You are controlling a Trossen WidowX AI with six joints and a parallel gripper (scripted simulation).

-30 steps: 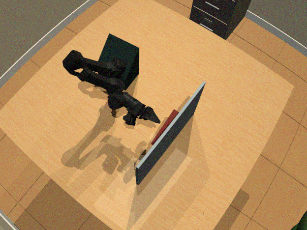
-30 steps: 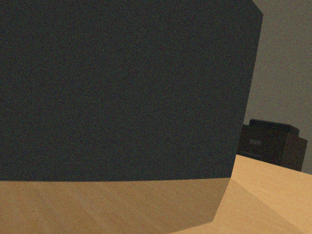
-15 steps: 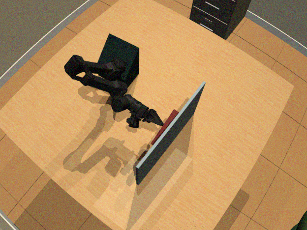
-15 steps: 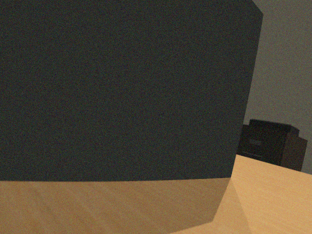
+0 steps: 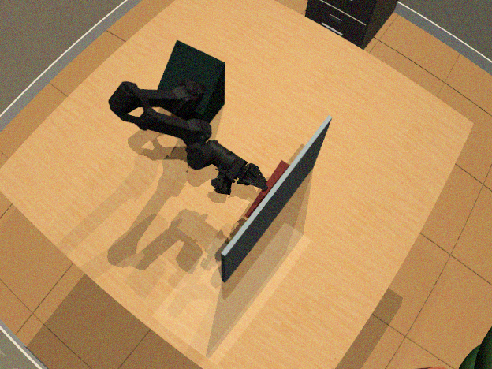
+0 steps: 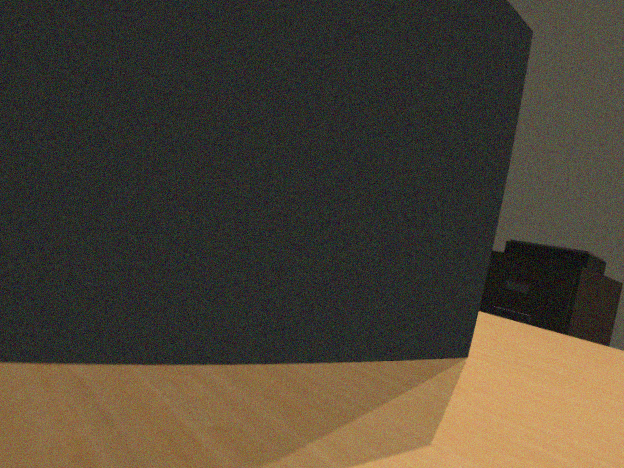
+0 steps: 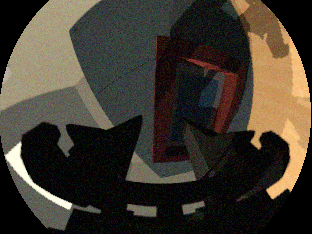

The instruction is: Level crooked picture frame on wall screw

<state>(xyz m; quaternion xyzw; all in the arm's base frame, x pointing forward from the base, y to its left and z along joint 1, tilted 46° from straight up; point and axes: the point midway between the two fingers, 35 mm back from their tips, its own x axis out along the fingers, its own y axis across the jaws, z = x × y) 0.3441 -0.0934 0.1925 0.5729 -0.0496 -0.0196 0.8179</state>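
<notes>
Right now my gripper tip is 10 mm short of the red picture frame, 20 mm to the right of it and 50 mm above it. The rest, counted from my gripper tip: grey wall panel 20 mm ahead, 60 mm below.
</notes>
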